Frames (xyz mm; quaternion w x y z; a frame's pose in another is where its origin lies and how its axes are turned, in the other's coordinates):
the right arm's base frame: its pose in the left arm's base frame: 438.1 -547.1 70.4 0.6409 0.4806 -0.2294 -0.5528
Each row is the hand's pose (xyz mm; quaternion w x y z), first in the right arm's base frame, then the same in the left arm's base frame.
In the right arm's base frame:
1: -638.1 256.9 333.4 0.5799 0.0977 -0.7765 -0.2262
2: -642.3 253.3 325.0 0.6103 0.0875 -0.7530 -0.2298
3: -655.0 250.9 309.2 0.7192 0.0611 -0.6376 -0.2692
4: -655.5 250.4 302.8 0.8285 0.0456 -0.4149 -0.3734
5: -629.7 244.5 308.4 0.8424 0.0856 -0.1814 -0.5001
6: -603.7 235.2 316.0 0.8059 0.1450 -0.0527 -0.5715
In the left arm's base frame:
1: 107.4 -93.9 589.5 0.0215 -0.0360 -0.5760 -0.8164
2: 111.4 -86.6 583.8 0.0493 -0.0142 -0.5606 -0.8265
3: 119.6 -68.9 577.9 0.1365 0.0941 -0.4780 -0.8626
4: 124.5 -66.1 574.8 0.2075 0.2837 -0.3017 -0.8862
5: 124.3 -91.7 565.9 0.1807 0.4742 -0.1165 -0.8538
6: 120.9 -117.9 555.0 0.1188 0.5823 -0.0241 -0.8039

